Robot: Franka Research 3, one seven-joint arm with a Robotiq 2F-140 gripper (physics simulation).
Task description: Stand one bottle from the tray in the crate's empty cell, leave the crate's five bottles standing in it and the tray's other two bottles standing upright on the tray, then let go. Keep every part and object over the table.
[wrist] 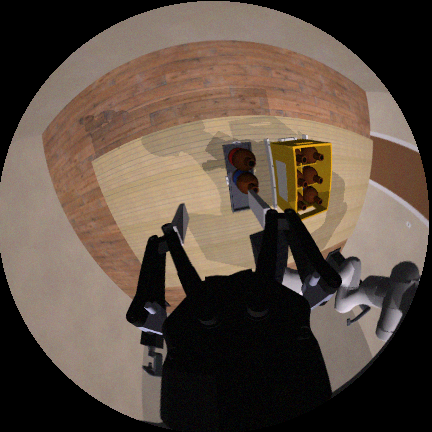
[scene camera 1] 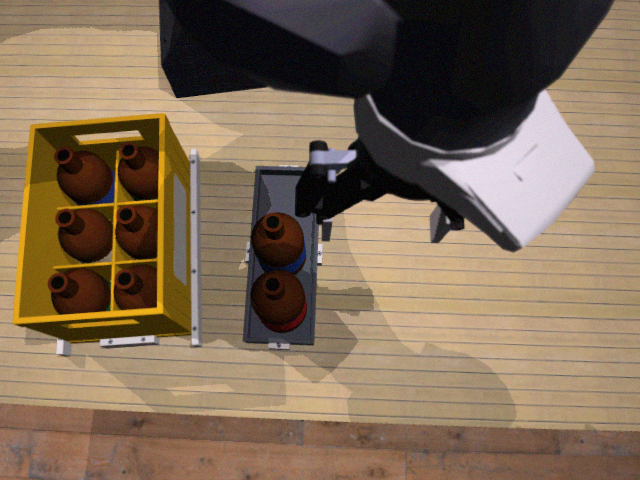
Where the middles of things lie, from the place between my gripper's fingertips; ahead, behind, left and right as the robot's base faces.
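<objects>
The red-banded bottle [scene camera 1: 277, 296] is 26 cm below my hand, and it's 12 cm to the right of it and 2 cm ahead. There's a white rail [scene camera 1: 195, 202] as well, and that one's 32 cm below my hand, 26 cm to the right and 7 cm behind.
</objects>
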